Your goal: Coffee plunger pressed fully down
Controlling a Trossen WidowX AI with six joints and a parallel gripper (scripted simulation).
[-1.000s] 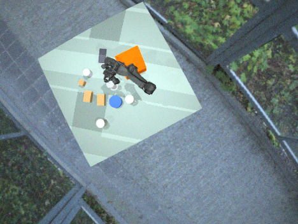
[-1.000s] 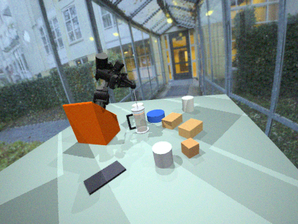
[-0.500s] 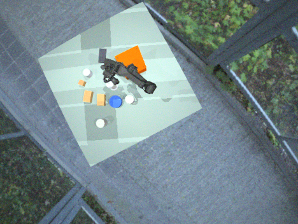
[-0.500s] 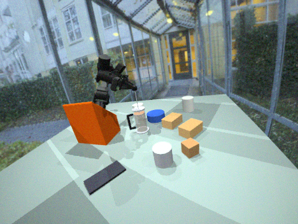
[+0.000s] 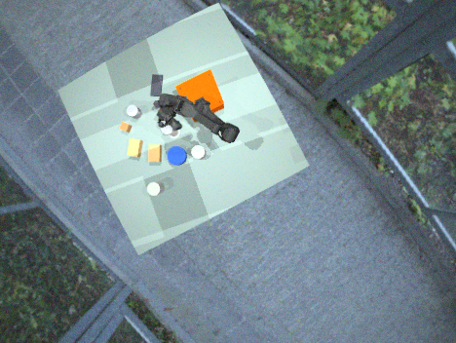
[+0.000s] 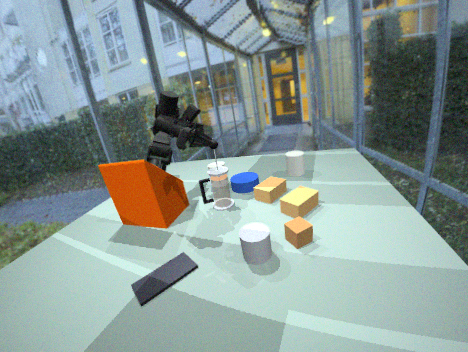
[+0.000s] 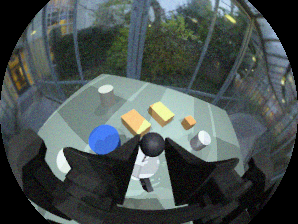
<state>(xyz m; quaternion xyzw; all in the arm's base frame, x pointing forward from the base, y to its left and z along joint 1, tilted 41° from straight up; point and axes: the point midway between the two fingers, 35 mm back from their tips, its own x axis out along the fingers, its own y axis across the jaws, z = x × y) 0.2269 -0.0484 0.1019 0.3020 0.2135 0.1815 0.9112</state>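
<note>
The glass coffee press lies 3 cm behind my gripper tip, 1 cm to the right of it and 12 cm below it. From my gripper tip the other things lie so: blue disc (3 cm ahead, 16 cm to the left, 21 cm below).
</note>
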